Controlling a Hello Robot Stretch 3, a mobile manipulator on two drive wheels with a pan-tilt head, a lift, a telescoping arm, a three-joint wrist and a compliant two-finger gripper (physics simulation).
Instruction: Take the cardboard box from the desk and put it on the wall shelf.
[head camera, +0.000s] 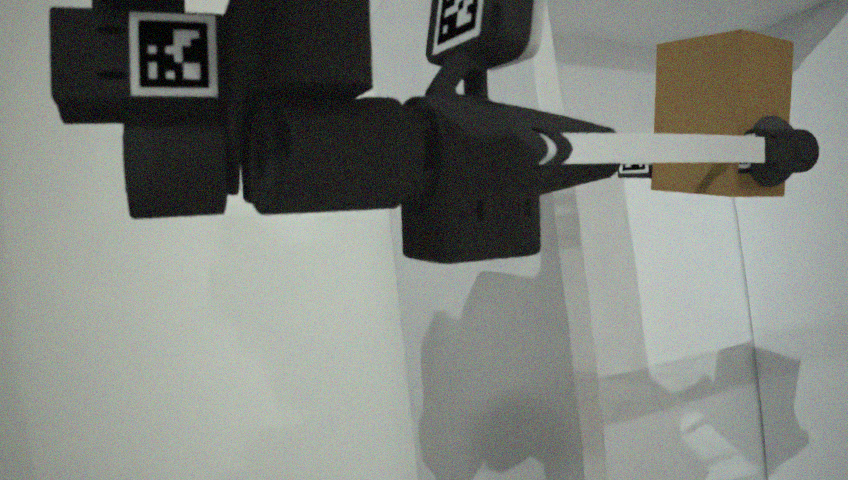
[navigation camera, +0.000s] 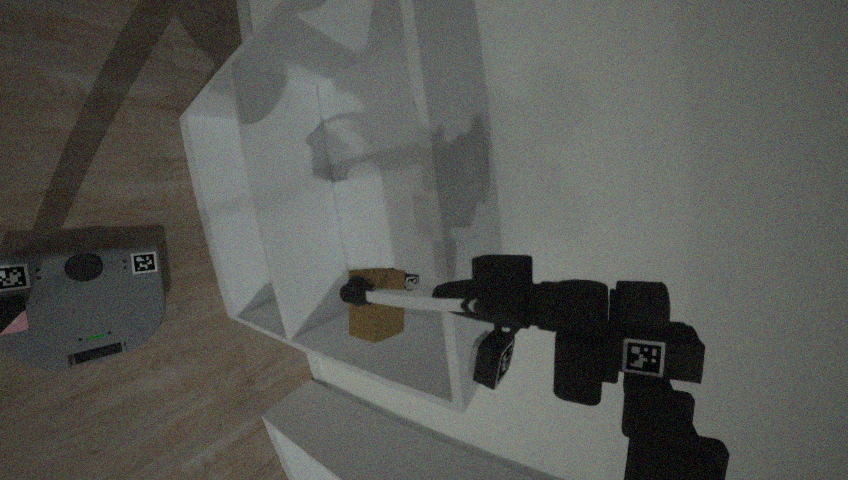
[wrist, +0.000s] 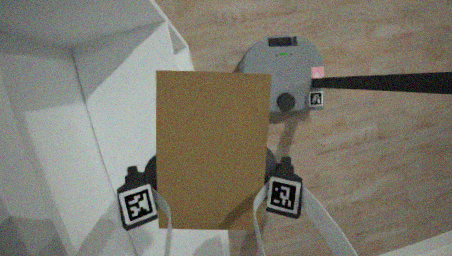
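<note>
The brown cardboard box (head camera: 702, 83) (navigation camera: 377, 325) (wrist: 212, 135) is held upright between the two fingertips. My gripper (head camera: 760, 155) (navigation camera: 382, 288) (wrist: 210, 167) is shut on it, one round fingertip pad on each side. The white wall shelf (head camera: 568, 309) (navigation camera: 454, 371) (wrist: 122, 82) has open compartments. In the navigation view the box overlaps the end of a shelf compartment; how deep it is inside cannot be told. In the wrist view the shelf is on the left, partly hidden behind the box. The desk cannot be made out for certain.
My grey wheeled base (navigation camera: 113, 303) (wrist: 255, 57) stands on the wooden floor (navigation camera: 148, 404) (wrist: 380, 150). A second white piece (navigation camera: 368, 437) lies past the shelf's end in the navigation view. The pale wall (head camera: 178, 344) (navigation camera: 654, 148) runs beside the arm and the shelf.
</note>
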